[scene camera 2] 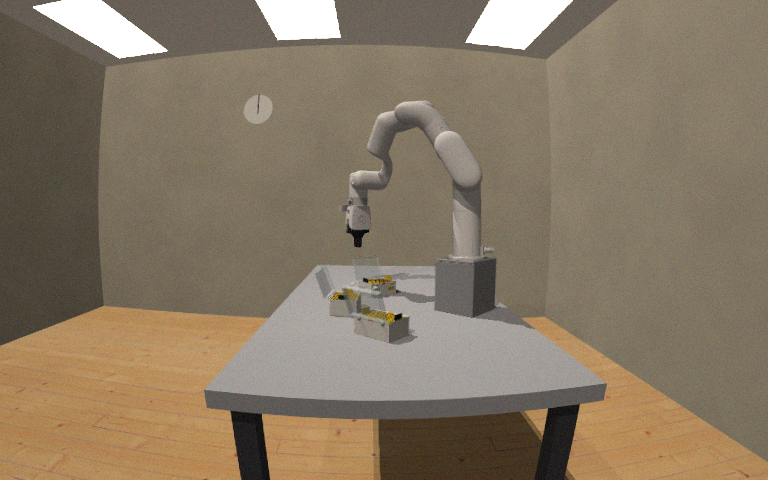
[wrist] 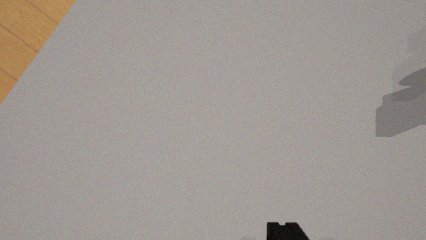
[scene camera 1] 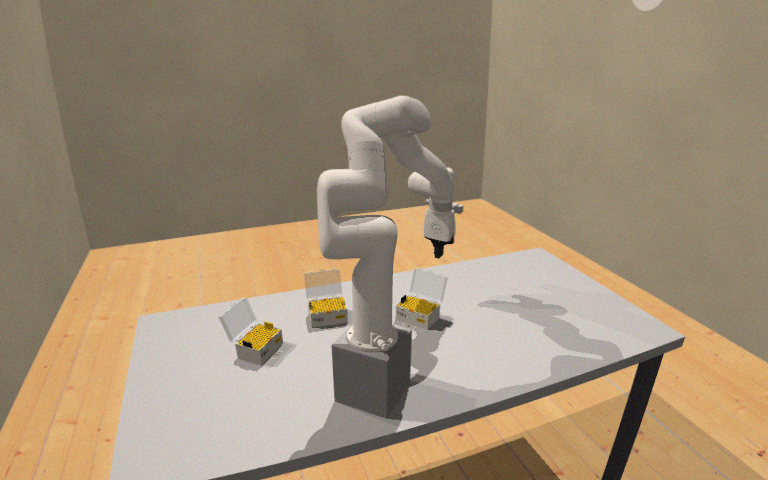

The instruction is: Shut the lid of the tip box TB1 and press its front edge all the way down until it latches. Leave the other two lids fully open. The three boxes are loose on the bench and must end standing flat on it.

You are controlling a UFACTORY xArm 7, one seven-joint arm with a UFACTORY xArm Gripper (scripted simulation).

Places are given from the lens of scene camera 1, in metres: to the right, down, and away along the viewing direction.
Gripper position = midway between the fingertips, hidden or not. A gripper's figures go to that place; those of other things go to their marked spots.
my gripper point(scene camera 1: 438, 256): 0.18, 0.06, 1.59
tip box point(scene camera 1: 410, 316): 0.09, 0.25, 1.51
